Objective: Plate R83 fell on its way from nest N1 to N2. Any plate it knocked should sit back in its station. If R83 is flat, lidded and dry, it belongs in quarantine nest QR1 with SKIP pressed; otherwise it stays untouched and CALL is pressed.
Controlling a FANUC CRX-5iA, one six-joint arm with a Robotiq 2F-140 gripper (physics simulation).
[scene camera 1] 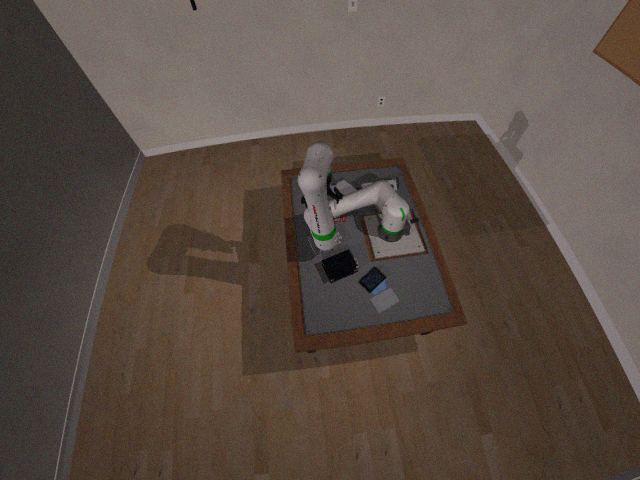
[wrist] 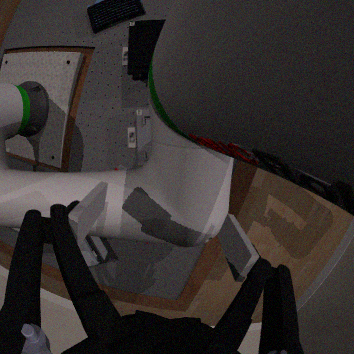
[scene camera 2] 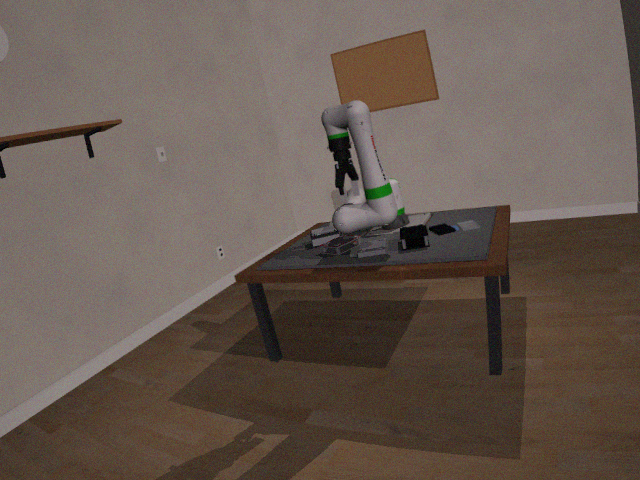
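Seen in the pictures: gripper, fingertip midpoint: [wrist: 165, 211] [scene camera 2: 351, 199]; arm's base at its link origin: [scene camera 1: 390, 231] [wrist: 28, 108] [scene camera 2: 396, 225].
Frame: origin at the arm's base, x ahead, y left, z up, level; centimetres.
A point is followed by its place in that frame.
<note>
My gripper [scene camera 2: 346, 190] {x 38.7, y -10.6, z 24.0 cm} [wrist: 165, 211] {x 38.7, y -10.6, z 24.0 cm} is open and empty, high above the table; the arm partly hides it in scene camera 1. A dark gridded plate [scene camera 1: 372, 279] {x 21.5, y 25.7, z 1.4 cm} [scene camera 2: 443, 228] {x 22.7, y 26.3, z 1.4 cm} [wrist: 116, 13] {x 22.4, y 23.8, z 1.1 cm} lies at an angle, partly over a blue piece [scene camera 1: 379, 287] {x 19.1, y 30.7, z 0.0 cm}. A black block-like station [scene camera 1: 339, 266] {x 36.9, y 15.2, z 5.6 cm} [scene camera 2: 413, 236] {x 44.2, y 14.7, z 5.4 cm} [wrist: 142, 49] {x 31.1, y 12.1, z 5.6 cm} stands nearby. A grey station [scene camera 2: 372, 249] {x 45.8, y -3.5, z 2.3 cm} [wrist: 143, 131] {x 33.1, y -4.4, z 2.2 cm} is beside it, partly hidden by the arm in the wrist view. Red outline marks [scene camera 1: 340, 219] {x 26.9, y -14.3, z 3.9 cm} show near the arm. Labels are unreadable; I cannot tell which plate is R83, its lid or wetness.
A pale flat square [scene camera 1: 384, 300] {x 19.4, y 38.3, z 0.8 cm} [scene camera 2: 468, 225] {x 20.6, y 38.2, z 0.8 cm} lies beyond the blue piece. The arm's base stands on a wood-edged white board [scene camera 1: 398, 251] {x 1.0, y 14.0, z 0.9 cm} [wrist: 45, 67] {x 5.2, y 10.5, z 0.7 cm}. A pale box [scene camera 2: 324, 235] {x 21.9, y -32.7, z 4.8 cm} and a panel with a blue spot [scene camera 1: 393, 183] {x -13.5, y -29.1, z 7.2 cm} are at the table's other end. The elbow hangs low over the stations.
</note>
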